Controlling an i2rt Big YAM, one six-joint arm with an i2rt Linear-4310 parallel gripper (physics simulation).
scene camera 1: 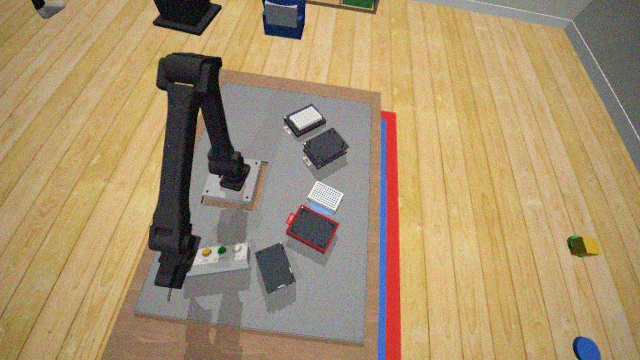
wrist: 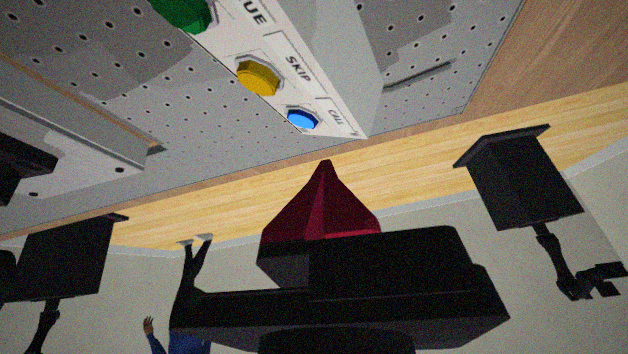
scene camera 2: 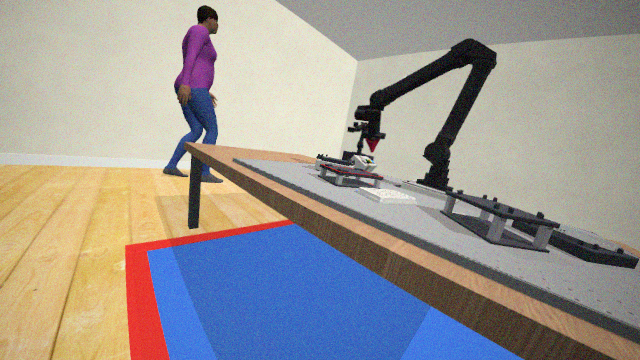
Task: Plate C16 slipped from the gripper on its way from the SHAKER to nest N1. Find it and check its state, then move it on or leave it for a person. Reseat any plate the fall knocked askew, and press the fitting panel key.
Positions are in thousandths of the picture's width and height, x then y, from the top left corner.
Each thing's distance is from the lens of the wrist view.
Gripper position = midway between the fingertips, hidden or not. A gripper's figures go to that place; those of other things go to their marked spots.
my gripper (wrist: 521,470): 15 cm
yellow SKIP button (wrist: 410,222): 14 cm
